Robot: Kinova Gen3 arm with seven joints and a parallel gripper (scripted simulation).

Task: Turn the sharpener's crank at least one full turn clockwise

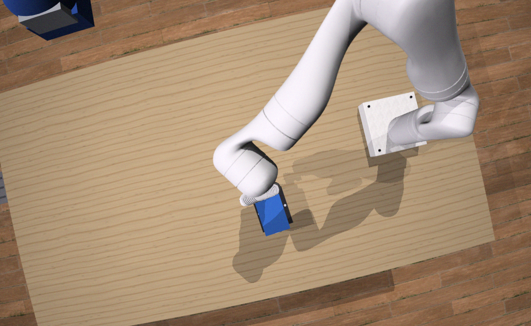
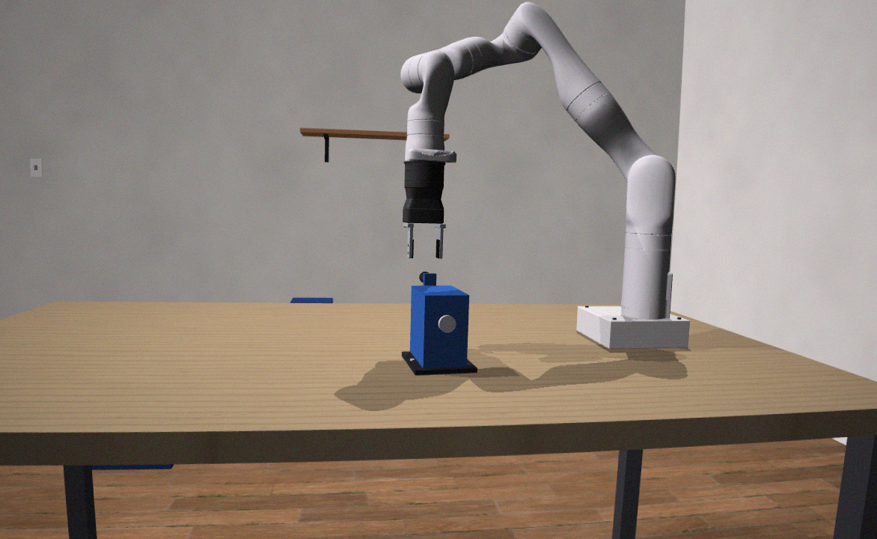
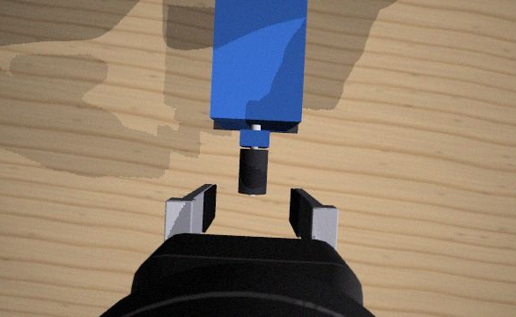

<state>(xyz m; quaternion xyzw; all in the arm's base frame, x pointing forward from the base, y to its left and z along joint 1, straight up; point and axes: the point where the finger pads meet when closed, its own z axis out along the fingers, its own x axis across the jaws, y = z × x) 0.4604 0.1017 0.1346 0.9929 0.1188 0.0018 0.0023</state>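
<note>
Right now the black handle is 1 cm behind my hand, 2 cm to the left of it and 5 cm below it. Also, from my hand: crank 1 cm behind, 2 cm to the left, 6 cm below.
</note>
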